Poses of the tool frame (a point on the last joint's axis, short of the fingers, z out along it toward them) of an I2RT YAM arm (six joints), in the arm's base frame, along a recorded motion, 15 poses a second.
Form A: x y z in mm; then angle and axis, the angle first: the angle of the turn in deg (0 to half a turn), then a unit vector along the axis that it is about.
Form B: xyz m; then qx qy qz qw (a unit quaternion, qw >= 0). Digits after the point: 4 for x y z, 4 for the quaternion.
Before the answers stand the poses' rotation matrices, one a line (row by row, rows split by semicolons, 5 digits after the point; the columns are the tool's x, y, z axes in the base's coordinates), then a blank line. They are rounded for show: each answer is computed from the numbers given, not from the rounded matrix.
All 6 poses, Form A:
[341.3 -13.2 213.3 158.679 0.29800 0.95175 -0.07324]
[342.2 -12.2 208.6 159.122 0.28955 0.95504 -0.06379]
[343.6 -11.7 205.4 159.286 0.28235 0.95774 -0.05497]
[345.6 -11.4 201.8 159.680 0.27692 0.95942 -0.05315]
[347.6 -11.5 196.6 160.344 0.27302 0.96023 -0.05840]
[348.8 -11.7 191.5 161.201 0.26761 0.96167 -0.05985]
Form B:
-0.76003 0.57446 0.30389; 0.52120 0.81811 -0.24299; -0.38821 -0.02629 -0.92120
-0.77217 0.55764 0.30463; 0.51217 0.82996 -0.22103; -0.37608 -0.01465 -0.92647
-0.78107 0.54279 0.30872; 0.50391 0.83986 -0.20176; -0.36879 -0.00202 -0.92951
-0.78917 0.53329 0.30465; 0.49638 0.84593 -0.19498; -0.36169 -0.00265 -0.93229
-0.79699 0.52870 0.29204; 0.48941 0.84864 -0.20072; -0.35396 -0.01705 -0.93511
-0.80725 0.52026 0.27872; 0.48169 0.85362 -0.19828; -0.34107 -0.02580 -0.93968

[0.3413 -0.0132 0.2133 0.2929 0.9353 -0.0720 0.1850]
[0.3422 -0.0122 0.2086 0.2848 0.9392 -0.0627 0.1812]
[0.3436 -0.0117 0.2054 0.2777 0.9421 -0.0541 0.1798]
[0.3456 -0.0114 0.2018 0.2726 0.9444 -0.0523 0.1764]
[0.3476 -0.0115 0.1966 0.2690 0.9461 -0.0575 0.1707]
[0.3488 -0.0117 0.1915 0.2640 0.9488 -0.0590 0.1633]

